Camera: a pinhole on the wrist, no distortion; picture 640 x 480 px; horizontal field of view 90.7 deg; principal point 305.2 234.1 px. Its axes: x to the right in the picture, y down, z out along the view. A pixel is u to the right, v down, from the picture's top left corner.
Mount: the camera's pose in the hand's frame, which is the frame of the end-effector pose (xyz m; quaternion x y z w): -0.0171 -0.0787 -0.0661 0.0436 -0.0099 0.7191 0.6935
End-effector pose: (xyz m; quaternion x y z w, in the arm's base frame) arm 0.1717 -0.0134 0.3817 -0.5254 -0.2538 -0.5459 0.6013
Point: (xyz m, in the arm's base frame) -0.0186 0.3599 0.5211
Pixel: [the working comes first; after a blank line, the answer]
In the camera's frame: -0.1685 0.0843 0.4094

175 299
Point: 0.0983 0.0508 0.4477
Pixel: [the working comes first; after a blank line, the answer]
In the camera's frame: -0.0133 -0.0232 0.1284

272 177
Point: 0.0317 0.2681 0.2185
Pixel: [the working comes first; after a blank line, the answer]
In the camera's frame: -0.0070 0.2861 0.2205

outside the picture
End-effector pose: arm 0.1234 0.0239 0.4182 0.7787 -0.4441 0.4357 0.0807
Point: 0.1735 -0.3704 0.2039
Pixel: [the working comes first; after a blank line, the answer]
In the camera's frame: 0.3579 -0.1051 0.4079

583 153
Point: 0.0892 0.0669 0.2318
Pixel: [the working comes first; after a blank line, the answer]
In the camera's frame: 0.1434 0.1584 0.1187

outside the picture
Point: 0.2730 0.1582 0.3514
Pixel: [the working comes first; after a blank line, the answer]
In the camera's frame: -0.0844 0.0922 0.1313

102 456
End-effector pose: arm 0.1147 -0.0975 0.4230 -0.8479 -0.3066 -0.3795 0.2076
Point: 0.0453 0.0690 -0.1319
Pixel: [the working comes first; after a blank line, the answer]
In the camera's frame: 0.0267 0.4088 0.4558

outside the picture
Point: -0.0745 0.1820 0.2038
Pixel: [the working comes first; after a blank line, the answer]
In the camera's frame: -0.1997 0.1705 0.2775

78 428
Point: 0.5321 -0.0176 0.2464
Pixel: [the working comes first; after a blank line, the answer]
In the camera's frame: 0.3525 -0.1204 0.4191

571 143
